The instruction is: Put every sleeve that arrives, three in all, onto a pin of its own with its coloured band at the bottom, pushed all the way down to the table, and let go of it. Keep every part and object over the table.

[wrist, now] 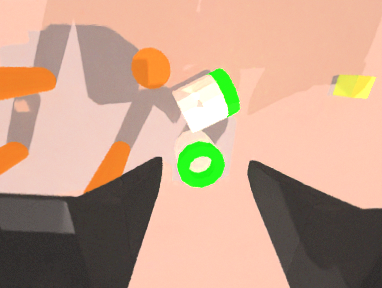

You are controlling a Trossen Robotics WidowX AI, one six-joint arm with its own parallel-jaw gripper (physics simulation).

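Note:
A white sleeve point(200, 180) stands upright with its green band on top, facing the camera, and its open hole shows. Another white sleeve point(205, 106) lies on its side just behind it, its green band toward the right. My gripper point(205, 165) is open and empty; in the view its fingertips lie left and right of the standing sleeve, apart from it. How far the tips are above the table I cannot tell. Orange pins show at the left: one pin point(151, 68) seen nearly end-on, one pin point(111, 162) partly behind the left finger, and two pins point(27, 83) point(12, 155) at the left edge. A third sleeve does not show.
A small yellow block point(354, 86) lies at the right on the pinkish table point(210, 240). Grey shadows fall across the table around the pins. The pin nearest the left finger stands close to it in the view.

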